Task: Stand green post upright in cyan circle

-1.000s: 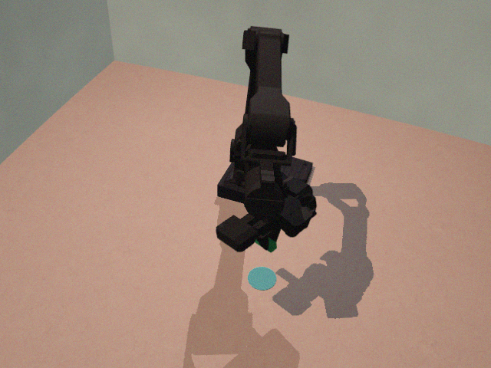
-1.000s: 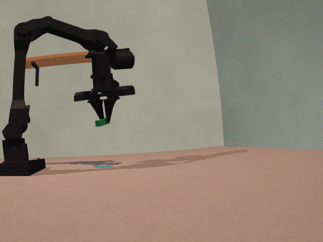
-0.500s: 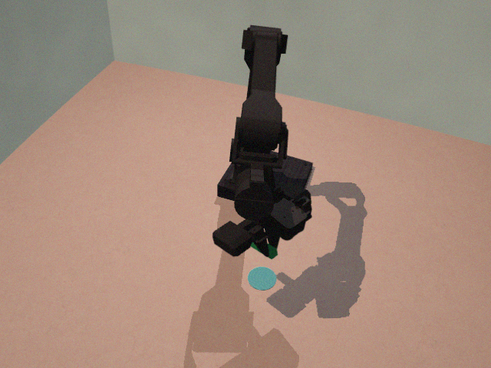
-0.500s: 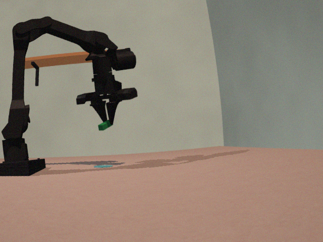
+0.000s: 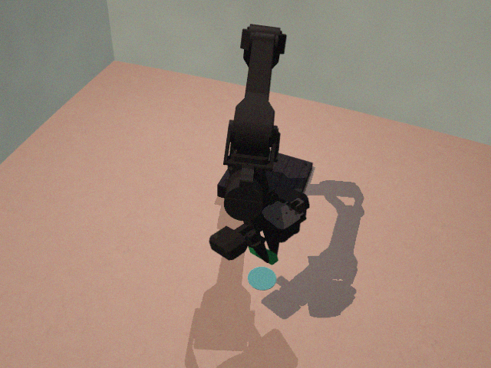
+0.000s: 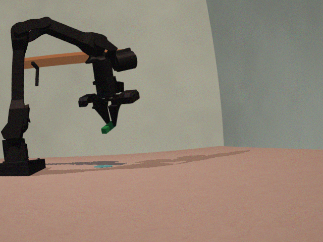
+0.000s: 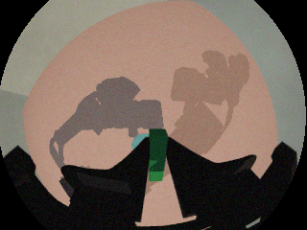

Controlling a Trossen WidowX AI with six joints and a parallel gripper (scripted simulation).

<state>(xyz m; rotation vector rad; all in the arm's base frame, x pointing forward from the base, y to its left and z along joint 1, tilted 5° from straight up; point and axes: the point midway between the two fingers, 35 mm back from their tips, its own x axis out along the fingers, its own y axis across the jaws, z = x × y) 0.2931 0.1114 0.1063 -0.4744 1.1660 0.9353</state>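
The green post lies 10 mm behind my hand, 10 mm to the right of it and 40 mm below it. From my hand the other things lie so: cyan circle: 30 mm behind, 10 mm to the right, 150 mm below.
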